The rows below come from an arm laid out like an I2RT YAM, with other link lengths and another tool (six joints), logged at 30 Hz.
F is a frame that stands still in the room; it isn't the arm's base.
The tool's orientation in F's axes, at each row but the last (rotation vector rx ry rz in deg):
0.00 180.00 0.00
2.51 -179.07 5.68
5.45 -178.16 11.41
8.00 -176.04 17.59
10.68 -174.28 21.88
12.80 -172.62 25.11
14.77 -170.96 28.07
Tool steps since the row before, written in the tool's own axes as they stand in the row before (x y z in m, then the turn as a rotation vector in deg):
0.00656 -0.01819 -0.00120 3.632 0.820 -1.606
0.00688 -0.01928 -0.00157 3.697 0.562 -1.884
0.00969 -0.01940 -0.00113 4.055 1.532 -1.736
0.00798 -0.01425 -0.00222 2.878 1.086 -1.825
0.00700 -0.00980 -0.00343 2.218 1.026 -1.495
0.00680 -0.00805 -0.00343 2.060 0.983 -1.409
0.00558 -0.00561 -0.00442 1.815 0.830 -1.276
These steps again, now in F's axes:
-0.00656 -0.01819 0.00120 -3.632 0.820 1.606
-0.00631 -0.01932 0.00289 -3.686 0.579 1.901
-0.00844 -0.01964 0.00385 -4.107 1.499 1.641
-0.00649 -0.01414 0.00543 -2.890 1.181 1.746
-0.00548 -0.00935 0.00628 -2.247 1.114 1.385
-0.00521 -0.00753 0.00624 -2.090 1.069 1.298
-0.00409 -0.00463 0.00663 -1.832 0.919 1.187

